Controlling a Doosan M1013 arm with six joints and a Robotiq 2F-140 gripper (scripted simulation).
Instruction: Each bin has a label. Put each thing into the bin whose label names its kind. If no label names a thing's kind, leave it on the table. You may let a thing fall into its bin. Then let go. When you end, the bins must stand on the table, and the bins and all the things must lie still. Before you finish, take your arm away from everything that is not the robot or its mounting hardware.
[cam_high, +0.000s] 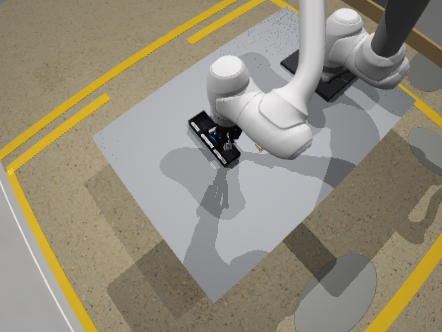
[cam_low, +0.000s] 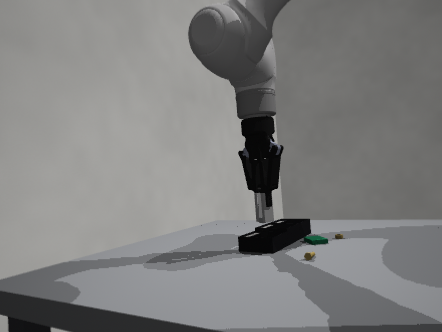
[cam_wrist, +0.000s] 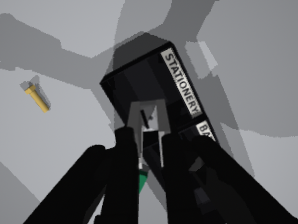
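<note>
Right now the small white piece is 3 cm below my hand. From my hand the other things lie so: black bin tray 8 cm to the right, 8 cm below, 2 cm ahead; then flat green board 10 cm to the right, 9 cm below, 7 cm behind; then blue battery 9 cm to the right, 8 cm below, 1 cm ahead.
</note>
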